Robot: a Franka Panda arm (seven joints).
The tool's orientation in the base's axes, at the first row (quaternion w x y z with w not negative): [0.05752 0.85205 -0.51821 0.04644]
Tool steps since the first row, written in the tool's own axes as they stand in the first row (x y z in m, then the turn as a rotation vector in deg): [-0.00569 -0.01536 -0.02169 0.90 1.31 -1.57]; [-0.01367 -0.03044 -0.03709 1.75 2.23 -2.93]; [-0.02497 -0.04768 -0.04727 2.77 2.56 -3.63]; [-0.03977 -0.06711 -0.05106 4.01 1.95 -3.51]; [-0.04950 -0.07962 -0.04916 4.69 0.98 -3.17]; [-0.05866 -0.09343 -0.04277 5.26 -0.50 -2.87]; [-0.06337 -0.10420 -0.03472 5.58 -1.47 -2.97]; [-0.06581 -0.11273 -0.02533 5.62 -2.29 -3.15]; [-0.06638 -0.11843 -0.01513 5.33 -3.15 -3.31]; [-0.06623 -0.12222 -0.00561 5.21 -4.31 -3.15]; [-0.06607 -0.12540 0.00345 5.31 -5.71 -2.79]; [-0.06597 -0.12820 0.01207 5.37 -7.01 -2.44]
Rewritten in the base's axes. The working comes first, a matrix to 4 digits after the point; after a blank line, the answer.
The tool's axes in the first row as the columns of a matrix, in the base's axes (used below as rounded here):
[0.4586 -0.8884 0.0195]
[-0.8777 -0.4563 -0.1462]
[0.1388 0.0499 -0.9891]

[0.01061 0.01517 0.01990 -0.78 -1.16 1.74]; [0.02005 0.03131 0.03327 -1.24 -2.13 3.25]; [0.02999 0.05058 0.04091 -1.07 -3.07 4.10]; [0.04039 0.07299 0.04163 0.04 -3.90 4.13]; [0.04708 0.08696 0.03778 1.22 -4.10 3.84]; [0.05527 0.10037 0.02950 2.80 -3.97 3.54]; [0.06283 0.10824 0.02035 3.81 -3.79 3.64]; [0.06947 0.11290 0.01029 4.55 -3.43 3.78]; [0.07448 0.11451 -0.00016 5.18 -2.76 3.86]; [0.07810 0.11472 -0.00974 6.16 -2.15 3.62]; [0.08117 0.11471 -0.01884 7.45 -1.65 3.21]; [0.08387 0.11463 -0.02749 8.64 -1.16 2.81]
